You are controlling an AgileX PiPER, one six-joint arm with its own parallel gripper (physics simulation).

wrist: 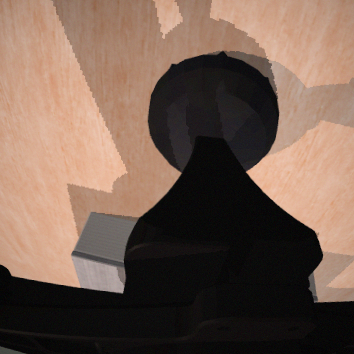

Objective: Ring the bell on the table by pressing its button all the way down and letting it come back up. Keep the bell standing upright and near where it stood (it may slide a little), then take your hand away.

Note:
The picture shows: my gripper and a bell.

